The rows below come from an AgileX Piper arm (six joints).
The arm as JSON. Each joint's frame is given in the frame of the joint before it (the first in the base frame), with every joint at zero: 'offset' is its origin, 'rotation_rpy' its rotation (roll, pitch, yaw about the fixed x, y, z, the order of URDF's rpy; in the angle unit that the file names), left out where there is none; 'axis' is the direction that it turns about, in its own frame. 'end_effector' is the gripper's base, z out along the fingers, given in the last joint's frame.
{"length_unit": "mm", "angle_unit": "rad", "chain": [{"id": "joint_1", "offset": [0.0, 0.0, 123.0], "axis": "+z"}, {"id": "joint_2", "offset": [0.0, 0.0, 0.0], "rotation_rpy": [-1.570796, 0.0, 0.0], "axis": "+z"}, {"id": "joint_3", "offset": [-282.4, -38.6, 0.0], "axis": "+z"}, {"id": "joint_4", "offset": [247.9, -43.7, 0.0], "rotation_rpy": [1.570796, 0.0, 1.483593], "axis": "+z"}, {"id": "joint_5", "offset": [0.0, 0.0, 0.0], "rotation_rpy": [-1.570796, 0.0, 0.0], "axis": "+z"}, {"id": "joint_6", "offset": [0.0, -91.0, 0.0], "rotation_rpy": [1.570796, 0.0, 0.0], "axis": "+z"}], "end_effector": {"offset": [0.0, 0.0, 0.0]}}
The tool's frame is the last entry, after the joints.
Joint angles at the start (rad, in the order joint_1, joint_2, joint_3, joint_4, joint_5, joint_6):
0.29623 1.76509 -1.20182 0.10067 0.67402 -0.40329
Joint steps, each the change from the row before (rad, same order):
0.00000 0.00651 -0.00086 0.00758 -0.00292 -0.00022
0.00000 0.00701 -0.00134 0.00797 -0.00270 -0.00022
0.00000 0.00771 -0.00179 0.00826 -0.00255 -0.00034
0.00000 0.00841 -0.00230 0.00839 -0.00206 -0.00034
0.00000 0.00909 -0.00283 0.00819 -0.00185 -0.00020
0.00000 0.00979 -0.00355 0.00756 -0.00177 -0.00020
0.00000 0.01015 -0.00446 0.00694 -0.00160 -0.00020
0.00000 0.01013 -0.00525 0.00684 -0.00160 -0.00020
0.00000 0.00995 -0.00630 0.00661 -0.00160 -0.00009
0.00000 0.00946 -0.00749 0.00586 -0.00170 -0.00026
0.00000 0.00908 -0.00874 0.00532 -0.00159 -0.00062
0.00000 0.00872 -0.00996 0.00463 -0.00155 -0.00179
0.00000 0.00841 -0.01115 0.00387 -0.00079 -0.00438
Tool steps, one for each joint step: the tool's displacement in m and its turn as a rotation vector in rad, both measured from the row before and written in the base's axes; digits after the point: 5 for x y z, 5 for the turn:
0.00084 0.00068 -0.00198 0.00542 0.00451 -0.00356
0.00094 0.00073 -0.00205 0.00566 0.00483 -0.00378
0.00105 0.00078 -0.00220 0.00572 0.00526 -0.00385
0.00114 0.00082 -0.00234 0.00563 0.00594 -0.00392
0.00126 0.00084 -0.00247 0.00538 0.00625 -0.00398
0.00143 0.00085 -0.00256 0.00482 0.00614 -0.00372
0.00159 0.00087 -0.00248 0.00439 0.00562 -0.00344
0.00172 0.00090 -0.00229 0.00453 0.00481 -0.00344
0.00189 0.00093 -0.00197 0.00471 0.00359 -0.00345
0.00208 0.00095 -0.00150 0.00453 0.00166 -0.00296
0.00227 0.00097 -0.00105 0.00441 0.00000 -0.00236
0.00246 0.00099 -0.00062 0.00389 -0.00191 -0.00094
0.00260 0.00100 -0.00024 0.00267 -0.00338 0.00193

